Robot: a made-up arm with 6 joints.
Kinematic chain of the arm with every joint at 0, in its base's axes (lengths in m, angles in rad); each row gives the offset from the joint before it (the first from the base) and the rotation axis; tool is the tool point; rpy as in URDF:
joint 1: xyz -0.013 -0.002 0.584 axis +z
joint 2: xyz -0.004 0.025 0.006 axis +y
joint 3: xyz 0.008 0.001 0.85 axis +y
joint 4: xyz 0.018 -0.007 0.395 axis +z
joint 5: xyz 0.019 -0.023 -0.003 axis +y
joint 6: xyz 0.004 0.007 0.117 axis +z
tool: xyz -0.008 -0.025 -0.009 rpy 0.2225 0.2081 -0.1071
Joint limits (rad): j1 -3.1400..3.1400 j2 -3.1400..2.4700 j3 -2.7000..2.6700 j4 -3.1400..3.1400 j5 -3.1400..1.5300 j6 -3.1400..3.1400
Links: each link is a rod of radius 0.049 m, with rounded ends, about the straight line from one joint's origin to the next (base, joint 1, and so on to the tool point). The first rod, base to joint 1, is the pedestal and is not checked.
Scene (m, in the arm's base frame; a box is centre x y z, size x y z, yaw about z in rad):
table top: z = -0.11
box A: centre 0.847 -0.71 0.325 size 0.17 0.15 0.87 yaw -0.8
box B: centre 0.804 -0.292 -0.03 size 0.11 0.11 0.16 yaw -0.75
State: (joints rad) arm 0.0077 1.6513 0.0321 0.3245 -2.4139 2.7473
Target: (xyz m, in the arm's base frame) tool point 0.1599 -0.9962 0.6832
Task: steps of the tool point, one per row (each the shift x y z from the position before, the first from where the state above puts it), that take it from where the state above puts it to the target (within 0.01 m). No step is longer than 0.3 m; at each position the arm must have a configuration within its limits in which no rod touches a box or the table.
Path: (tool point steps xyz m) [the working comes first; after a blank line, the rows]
Joints at the target: -1.3984 1.7694 -1.0380 0.3562 -2.4643 2.7336
Straight joint move there: touches box A.

1: -0.0407 -0.2275 0.1714
2: -0.1186 -0.1968 0.1574
3: -0.1756 -0.1418 0.1335
4: -0.2043 -0.0749 0.1020
5: -0.1100 -0.1634 -0.1299
6: -0.1581 -0.1257 -0.1363
7: -0.1910 -0.0741 -0.1399

